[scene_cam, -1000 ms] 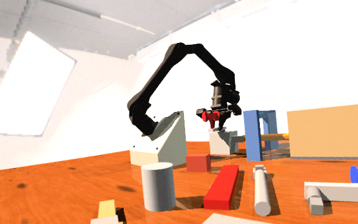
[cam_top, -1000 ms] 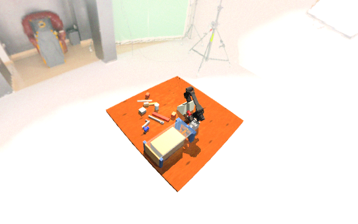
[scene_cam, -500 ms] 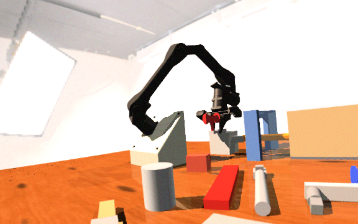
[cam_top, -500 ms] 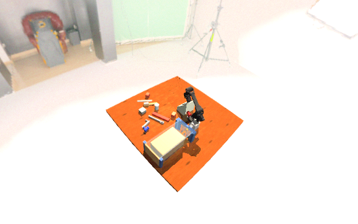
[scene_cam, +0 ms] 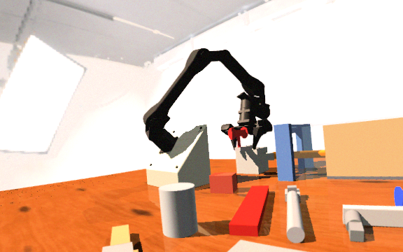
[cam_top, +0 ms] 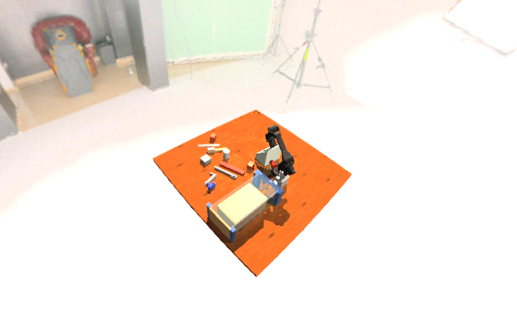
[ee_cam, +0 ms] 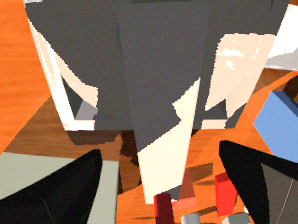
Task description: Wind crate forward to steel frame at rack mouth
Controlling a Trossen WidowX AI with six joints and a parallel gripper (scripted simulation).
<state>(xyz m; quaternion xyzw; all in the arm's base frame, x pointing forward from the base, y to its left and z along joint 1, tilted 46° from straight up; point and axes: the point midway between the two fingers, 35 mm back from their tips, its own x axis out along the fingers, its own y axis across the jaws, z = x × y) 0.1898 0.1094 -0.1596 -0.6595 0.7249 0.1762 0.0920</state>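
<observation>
My gripper tip is now 3 cm to the left of the red knob and 5 cm below it. From my gripper tip the other things lie so: winch 2 cm behind, 6 cm to the left, 6 cm below; then frame 16 cm ahead, 6 cm to the left, 2 cm above; then red bar 18 cm ahead, 31 cm to the right, 8 cm below.
</observation>
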